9 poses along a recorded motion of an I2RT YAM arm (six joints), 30 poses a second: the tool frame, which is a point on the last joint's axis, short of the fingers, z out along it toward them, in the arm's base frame.
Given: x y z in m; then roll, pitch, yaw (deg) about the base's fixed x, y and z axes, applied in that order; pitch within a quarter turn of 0, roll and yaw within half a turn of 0.
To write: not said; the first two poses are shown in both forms.
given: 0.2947, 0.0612, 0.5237, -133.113, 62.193, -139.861
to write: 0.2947, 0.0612, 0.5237, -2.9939, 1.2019, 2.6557
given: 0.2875, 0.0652, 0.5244, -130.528, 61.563, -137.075
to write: 0.2875, 0.0652, 0.5244, -3.0080, 1.2113, 2.6457
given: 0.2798, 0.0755, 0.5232, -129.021, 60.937, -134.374
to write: 0.2798, 0.0755, 0.5232, -3.0685, 1.2232, 2.6857
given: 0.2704, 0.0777, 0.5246, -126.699, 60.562, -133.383
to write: 0.2704, 0.0777, 0.5246, -3.0082, 1.2232, 2.6106
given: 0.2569, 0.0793, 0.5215, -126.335, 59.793, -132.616
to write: 0.2569, 0.0793, 0.5215, -3.0382, 1.2212, 2.6268
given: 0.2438, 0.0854, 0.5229, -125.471, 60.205, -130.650
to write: 0.2438, 0.0854, 0.5229, -3.0795, 1.2405, 2.6661
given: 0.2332, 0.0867, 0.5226, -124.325, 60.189, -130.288
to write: 0.2332, 0.0867, 0.5226, -3.0386, 1.2417, 2.6208
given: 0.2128, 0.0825, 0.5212, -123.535, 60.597, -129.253
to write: 0.2128, 0.0825, 0.5212, -3.0399, 1.2532, 2.6231
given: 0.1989, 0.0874, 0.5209, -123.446, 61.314, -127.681
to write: 0.1989, 0.0874, 0.5209, -3.1033, 1.2728, 2.6929
